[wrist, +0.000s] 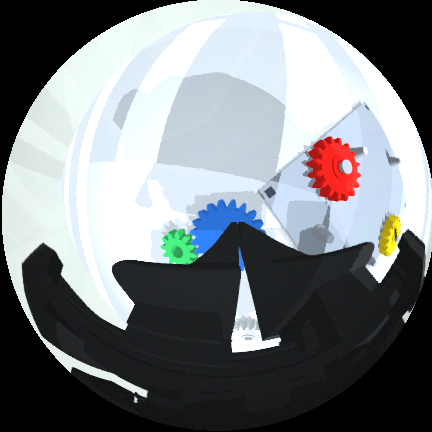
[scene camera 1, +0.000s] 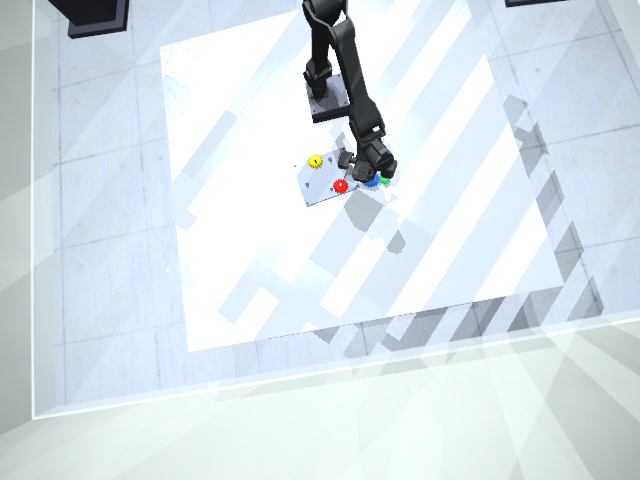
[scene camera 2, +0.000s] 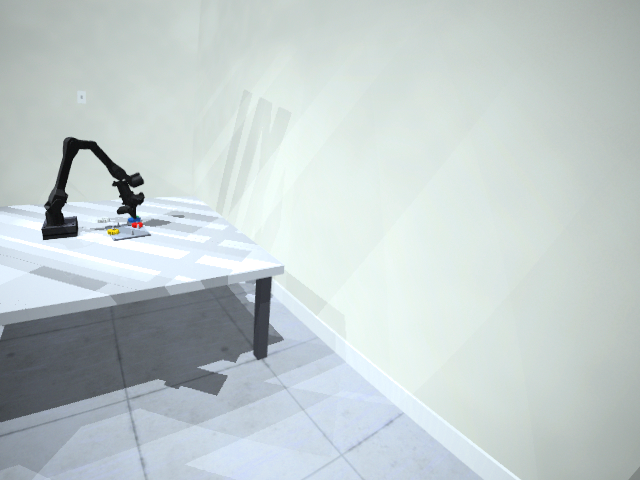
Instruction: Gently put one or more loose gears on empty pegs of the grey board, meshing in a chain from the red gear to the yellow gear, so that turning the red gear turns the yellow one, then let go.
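Places are measured from the arm's base along level axes (x back, y right, z up), in metres.
Pixels of known places: gripper, between the fingertips: (wrist: 236, 227) (scene camera 2: 135, 218); arm's base, origin of its link: (scene camera 1: 319, 90) (scene camera 2: 55, 223).
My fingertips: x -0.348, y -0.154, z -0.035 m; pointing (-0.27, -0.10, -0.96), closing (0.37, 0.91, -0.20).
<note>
Ahead of a thing's pixels: the offset from my fingertips to its top centre. "pt": to the spot under its first point. Level surfaces: height alone.
The grey board {dy +0.151, dx +0.038, dz +0.010 m} (scene camera 1: 320, 176) (scene camera 2: 141, 234) (wrist: 372, 127) carries the red gear {pt dy +0.097, dx -0.016, dz +0.009 m} (scene camera 1: 340, 185) (scene camera 2: 136, 225) (wrist: 336, 170) and the yellow gear {dy +0.186, dx +0.094, dz +0.005 m} (scene camera 1: 315, 160) (scene camera 2: 113, 231) (wrist: 389, 236), which stand apart. Bare pegs show, one {dy +0.065, dx +0.034, dz +0.008 m} (wrist: 324, 233) near the fingers in the wrist view. The loose blue gear {dy -0.013, dx +0.008, dz -0.004 m} (scene camera 1: 371, 183) (scene camera 2: 133, 220) (wrist: 225, 219) lies beside the board. The smaller green gear {dy -0.064, dx +0.004, dz -0.004 m} (scene camera 1: 384, 180) (wrist: 178, 247) lies close beside it. My gripper (scene camera 2: 135, 215) (wrist: 236, 227) is shut and empty, its tips over the blue gear, partly hiding it. Whether they touch is unclear.
A whitish gear {dy -0.044, dx +0.167, dz -0.004 m} (scene camera 2: 103, 220) (wrist: 247, 330) lies on the white table {dz -0.021 m} (scene camera 1: 232, 289) (scene camera 2: 206, 258), partly hidden behind the fingers in the wrist view. The arm's base (scene camera 1: 330, 105) (scene camera 2: 59, 228) stands near the board. Strong light and shadow stripes cross the table.
</note>
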